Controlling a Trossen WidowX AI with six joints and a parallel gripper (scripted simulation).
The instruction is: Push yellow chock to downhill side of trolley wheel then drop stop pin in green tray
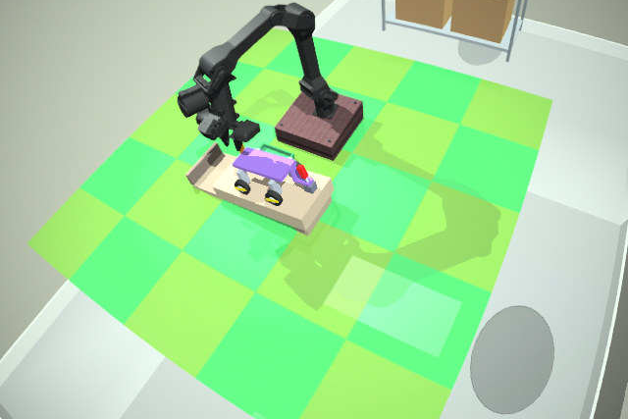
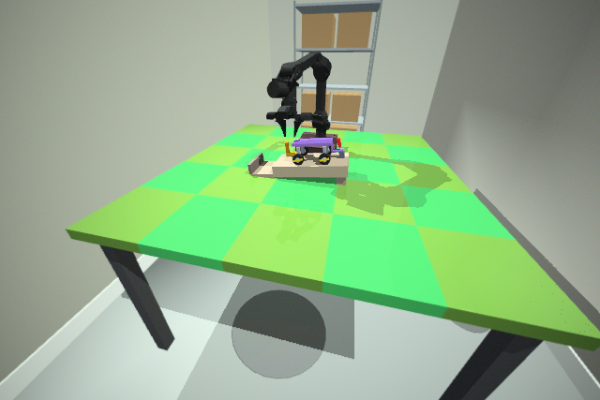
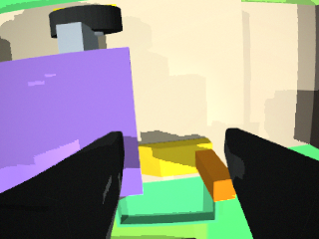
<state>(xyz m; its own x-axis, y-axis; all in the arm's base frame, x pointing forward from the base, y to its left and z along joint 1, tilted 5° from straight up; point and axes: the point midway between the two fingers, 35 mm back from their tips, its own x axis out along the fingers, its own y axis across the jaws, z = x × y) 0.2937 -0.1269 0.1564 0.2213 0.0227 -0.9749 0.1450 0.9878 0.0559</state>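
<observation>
Right now the stop pin is 22 cm to the left of my gripper tip and 3 cm below it. Round my gripper tip: raised end wall 16 cm to the right, 14 cm below, 2 cm behind; then beige ramp 12 cm below, 10 cm to the left, 1 cm ahead; then purple trolley 10 cm to the left, 5 cm below, 1 cm ahead.
</observation>
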